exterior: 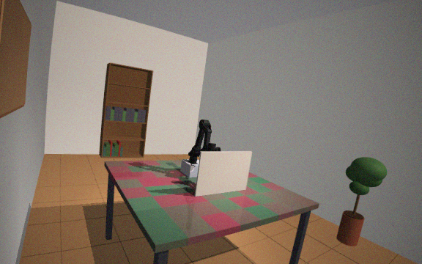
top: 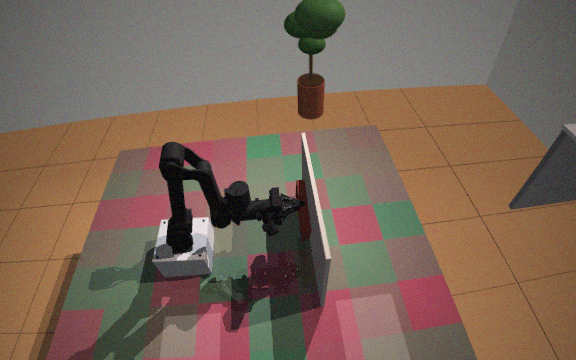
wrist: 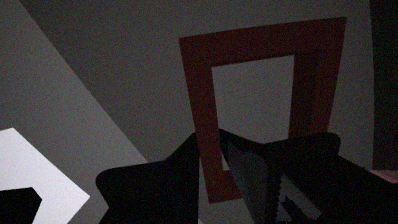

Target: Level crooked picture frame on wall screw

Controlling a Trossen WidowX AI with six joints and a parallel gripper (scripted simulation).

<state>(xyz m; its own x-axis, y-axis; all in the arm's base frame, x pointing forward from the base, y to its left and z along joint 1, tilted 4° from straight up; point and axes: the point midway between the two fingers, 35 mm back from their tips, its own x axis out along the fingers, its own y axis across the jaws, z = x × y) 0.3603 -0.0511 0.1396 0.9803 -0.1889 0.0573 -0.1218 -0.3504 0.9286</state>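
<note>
The picture frame lies 5 cm below my gripper tip, 1 cm to the left of it and 1 cm ahead of it. Also, from my gripper tip: wall panel: 7 cm below, 2 cm ahead, 1 cm to the right.
</note>
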